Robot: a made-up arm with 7 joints. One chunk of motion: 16 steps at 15 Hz.
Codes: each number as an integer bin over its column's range. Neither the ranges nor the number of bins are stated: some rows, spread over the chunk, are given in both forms.
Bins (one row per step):
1: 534 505 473 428 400 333
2: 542 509 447 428 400 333
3: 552 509 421 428 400 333
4: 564 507 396 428 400 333
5: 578 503 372 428 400 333
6: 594 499 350 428 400 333
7: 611 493 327 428 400 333
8: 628 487 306 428 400 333
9: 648 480 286 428 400 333
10: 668 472 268 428 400 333
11: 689 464 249 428 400 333
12: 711 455 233 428 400 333
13: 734 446 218 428 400 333
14: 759 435 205 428 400 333
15: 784 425 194 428 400 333
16: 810 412 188 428 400 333
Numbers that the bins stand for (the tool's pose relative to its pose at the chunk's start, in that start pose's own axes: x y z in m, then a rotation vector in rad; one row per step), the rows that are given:
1: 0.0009 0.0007 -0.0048 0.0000 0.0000 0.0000
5: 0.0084 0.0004 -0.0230 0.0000 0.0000 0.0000
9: 0.0203 -0.0023 -0.0385 0.0000 0.0000 0.0000
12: 0.0310 -0.0053 -0.0480 0.0000 0.0000 0.0000
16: 0.0478 -0.0105 -0.0561 0.0000 0.0000 0.0000
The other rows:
2: 0.0022 0.0011 -0.0095 0.0000 0.0000 0.0000
3: 0.0039 0.0011 -0.0141 0.0000 0.0000 0.0000
4: 0.0060 0.0009 -0.0186 0.0000 0.0000 0.0000
6: 0.0111 -0.0001 -0.0269 0.0000 0.0000 0.0000
7: 0.0140 -0.0008 -0.0311 0.0000 0.0000 0.0000
8: 0.0169 -0.0015 -0.0349 0.0000 0.0000 0.0000
10: 0.0237 -0.0033 -0.0417 0.0000 0.0000 0.0000
11: 0.0272 -0.0043 -0.0451 0.0000 0.0000 0.0000
13: 0.0349 -0.0064 -0.0507 0.0000 0.0000 0.0000
14: 0.0392 -0.0077 -0.0531 0.0000 0.0000 0.0000
15: 0.0434 -0.0089 -0.0550 0.0000 0.0000 0.0000

